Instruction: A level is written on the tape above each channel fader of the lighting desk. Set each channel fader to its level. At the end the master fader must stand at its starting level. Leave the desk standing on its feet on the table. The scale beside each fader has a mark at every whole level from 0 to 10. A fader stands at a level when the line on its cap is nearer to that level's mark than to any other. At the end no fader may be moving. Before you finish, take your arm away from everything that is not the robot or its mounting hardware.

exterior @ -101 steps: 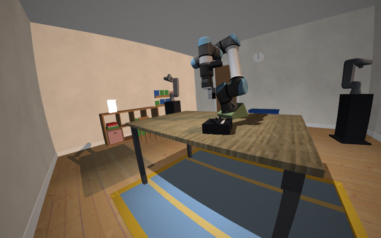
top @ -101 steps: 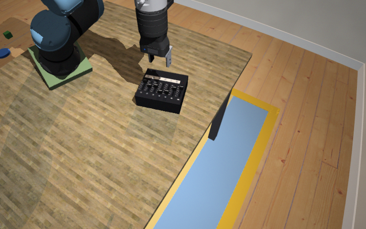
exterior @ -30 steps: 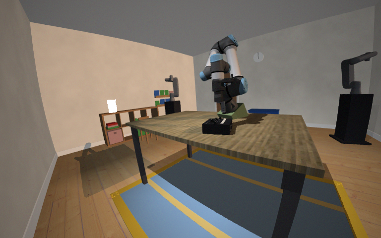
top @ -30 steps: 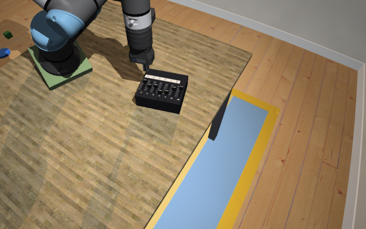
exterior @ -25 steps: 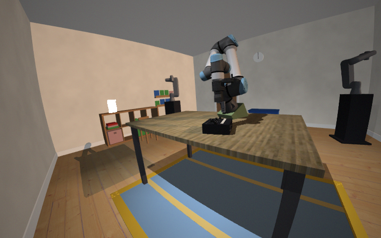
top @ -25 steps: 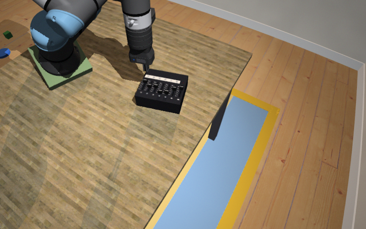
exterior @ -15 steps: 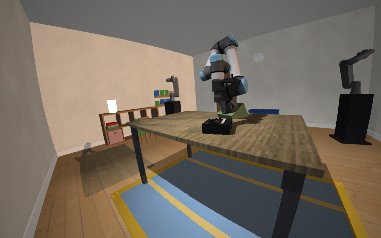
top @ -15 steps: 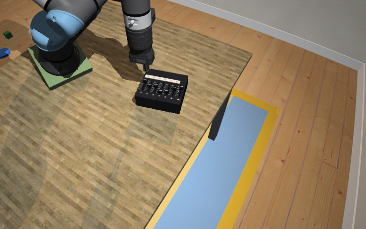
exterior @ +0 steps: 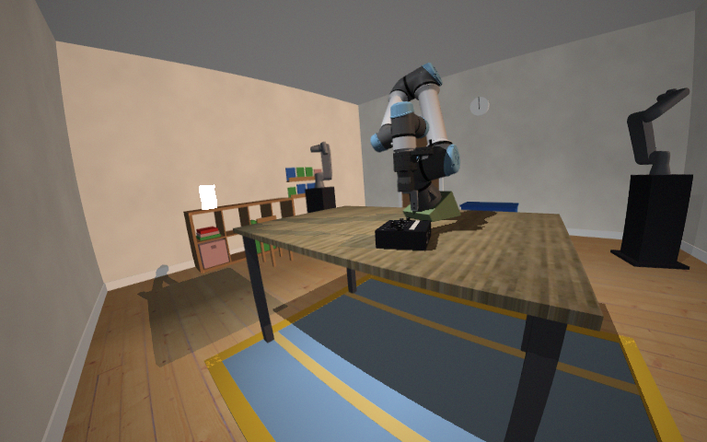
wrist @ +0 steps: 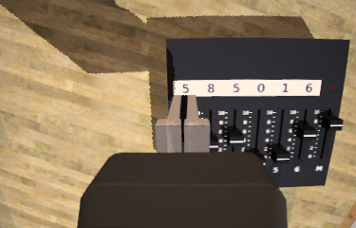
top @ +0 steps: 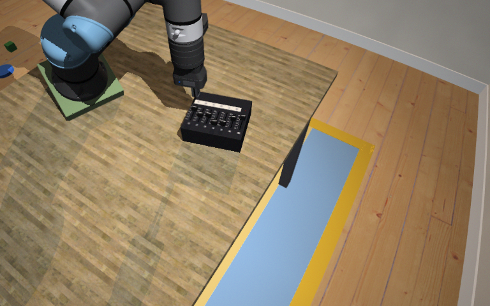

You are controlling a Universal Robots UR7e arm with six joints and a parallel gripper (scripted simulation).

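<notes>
Now: the channel 5 fader cap 9 cm ahead of my hand, 5 cm to the right of it and 4 cm below it. The rest, counted from my hand: channel 6 fader cap 11 cm ahead, 2 cm to the right, 4 cm below; master fader cap 14 cm ahead, 1 cm to the right, 4 cm below.
</notes>
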